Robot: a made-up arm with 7 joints. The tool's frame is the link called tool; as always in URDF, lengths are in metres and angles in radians. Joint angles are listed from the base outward.
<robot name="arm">
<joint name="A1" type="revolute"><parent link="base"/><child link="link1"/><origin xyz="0 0 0.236" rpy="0 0 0"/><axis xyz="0 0 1"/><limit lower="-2.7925" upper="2.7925"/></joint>
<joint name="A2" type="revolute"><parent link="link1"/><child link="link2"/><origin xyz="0 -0.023 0.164" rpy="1.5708 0 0"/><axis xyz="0 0 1"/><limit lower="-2.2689" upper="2.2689"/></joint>
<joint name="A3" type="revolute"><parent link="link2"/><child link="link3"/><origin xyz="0 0.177 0.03" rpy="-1.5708 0 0"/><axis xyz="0 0 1"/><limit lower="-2.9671" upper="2.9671"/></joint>
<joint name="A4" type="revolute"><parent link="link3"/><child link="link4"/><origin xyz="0.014 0.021 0.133" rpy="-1.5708 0 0"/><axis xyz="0 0 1"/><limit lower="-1.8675" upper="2.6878"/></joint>
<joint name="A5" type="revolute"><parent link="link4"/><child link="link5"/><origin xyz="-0.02 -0.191 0.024" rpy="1.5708 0 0"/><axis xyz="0 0 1"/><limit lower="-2.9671" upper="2.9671"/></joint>
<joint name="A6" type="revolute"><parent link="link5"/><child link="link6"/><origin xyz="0 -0.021 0.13" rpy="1.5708 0 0"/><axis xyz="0 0 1"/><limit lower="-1.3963" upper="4.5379"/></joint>
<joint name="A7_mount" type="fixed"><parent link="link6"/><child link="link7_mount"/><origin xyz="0.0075 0.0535 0.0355" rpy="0 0 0"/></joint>
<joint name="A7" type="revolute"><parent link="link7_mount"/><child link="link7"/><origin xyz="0.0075 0.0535 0.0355" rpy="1.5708 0 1.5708"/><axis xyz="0 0 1"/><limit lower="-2.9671" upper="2.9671"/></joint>
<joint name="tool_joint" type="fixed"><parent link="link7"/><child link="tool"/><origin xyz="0 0 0" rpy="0 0 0"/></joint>
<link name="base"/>
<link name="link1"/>
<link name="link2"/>
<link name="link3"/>
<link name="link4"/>
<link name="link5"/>
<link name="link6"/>
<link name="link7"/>
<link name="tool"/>
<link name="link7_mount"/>
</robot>
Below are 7 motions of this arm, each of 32 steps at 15 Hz.
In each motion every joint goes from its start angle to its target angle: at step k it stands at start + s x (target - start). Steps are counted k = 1, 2, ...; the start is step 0. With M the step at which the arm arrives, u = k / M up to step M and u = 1 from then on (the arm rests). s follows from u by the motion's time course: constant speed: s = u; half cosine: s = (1 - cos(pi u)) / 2; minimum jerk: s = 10 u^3 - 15 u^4 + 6 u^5.
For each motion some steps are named. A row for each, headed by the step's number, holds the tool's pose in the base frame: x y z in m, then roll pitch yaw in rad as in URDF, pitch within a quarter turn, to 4 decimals.
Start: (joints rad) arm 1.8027 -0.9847 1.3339 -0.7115 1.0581 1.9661 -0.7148
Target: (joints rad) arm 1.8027 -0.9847 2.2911 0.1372 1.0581 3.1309 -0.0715
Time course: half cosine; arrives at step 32
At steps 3, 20, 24, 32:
3: 0.1171 0.5199 0.6543 -1.3691 0.6446 -0.5848
20: -0.0920 0.4590 0.6701 -2.7953 0.8500 -1.0443
24: -0.1134 0.4205 0.6987 -3.0492 0.7721 -1.1093
32: -0.1191 0.3832 0.7282 3.0690 0.6905 -1.1169

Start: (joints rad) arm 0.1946 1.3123 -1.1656 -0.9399 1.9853 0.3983 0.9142
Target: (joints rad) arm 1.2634 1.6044 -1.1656 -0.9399 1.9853 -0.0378 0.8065
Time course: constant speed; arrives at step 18
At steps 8, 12, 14, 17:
8: -0.6370 -0.1908 0.4337 0.8492 -0.2719 -2.6150
12: -0.5773 -0.3292 0.4011 0.7807 -0.2342 -2.4394
14: -0.5355 -0.3919 0.3850 0.7446 -0.2178 -2.3509
17: -0.4596 -0.4750 0.3614 0.6883 -0.1962 -2.2172

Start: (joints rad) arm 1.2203 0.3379 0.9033 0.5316 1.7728 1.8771 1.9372
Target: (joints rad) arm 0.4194 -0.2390 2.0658 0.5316 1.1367 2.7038 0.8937
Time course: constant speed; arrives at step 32
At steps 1, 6, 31, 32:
1: -0.1085 0.0476 0.9528 0.2423 0.3087 2.5572
6: -0.1044 0.0827 0.9358 0.3430 0.3859 2.3537
31: 0.0201 0.1390 0.8846 0.7629 1.0089 1.6075
32: 0.0270 0.1367 0.8838 0.7860 1.0384 1.5961

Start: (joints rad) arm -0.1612 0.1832 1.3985 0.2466 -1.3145 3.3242 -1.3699
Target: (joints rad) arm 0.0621 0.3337 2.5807 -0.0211 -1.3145 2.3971 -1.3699
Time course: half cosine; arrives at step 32
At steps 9, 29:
9: -0.1570 -0.0905 0.9230 -1.7535 0.4478 1.6724
29: -0.1281 -0.2111 0.9427 -0.9129 0.4593 2.9811

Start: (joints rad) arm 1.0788 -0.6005 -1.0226 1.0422 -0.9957 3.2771 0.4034
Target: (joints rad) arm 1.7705 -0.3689 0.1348 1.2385 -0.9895 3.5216 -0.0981
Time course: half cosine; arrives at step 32
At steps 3, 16, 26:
3: 0.3195 0.2226 0.7714 1.5140 -0.2308 -2.7105
16: 0.1908 0.3301 0.7570 1.2028 -0.0613 -1.8229
26: 0.0212 0.3564 0.7567 0.9886 0.2076 -1.1259

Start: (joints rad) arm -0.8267 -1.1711 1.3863 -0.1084 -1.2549 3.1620 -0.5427
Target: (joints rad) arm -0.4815 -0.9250 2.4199 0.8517 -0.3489 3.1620 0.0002
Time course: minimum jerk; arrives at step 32
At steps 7, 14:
7: 0.2100 -0.4384 0.6415 -0.4654 0.2507 1.7959
14: 0.3185 -0.3692 0.6507 -0.8461 0.3065 2.4703

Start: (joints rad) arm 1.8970 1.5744 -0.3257 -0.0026 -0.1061 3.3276 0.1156
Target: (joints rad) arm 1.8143 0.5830 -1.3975 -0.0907 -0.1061 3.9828 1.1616
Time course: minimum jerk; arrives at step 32
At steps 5, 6, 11, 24, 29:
5: 0.2555 -0.4665 0.3879 -2.6544 -0.0949 1.6688
6: 0.2548 -0.4671 0.3978 -2.6348 -0.0747 1.6411
11: 0.2465 -0.4650 0.4891 -2.4975 0.1514 1.3810
24: 0.1870 -0.3432 0.7953 3.0601 0.8557 -0.4005
29: 0.1746 -0.3128 0.8313 2.8638 0.7780 -0.7454

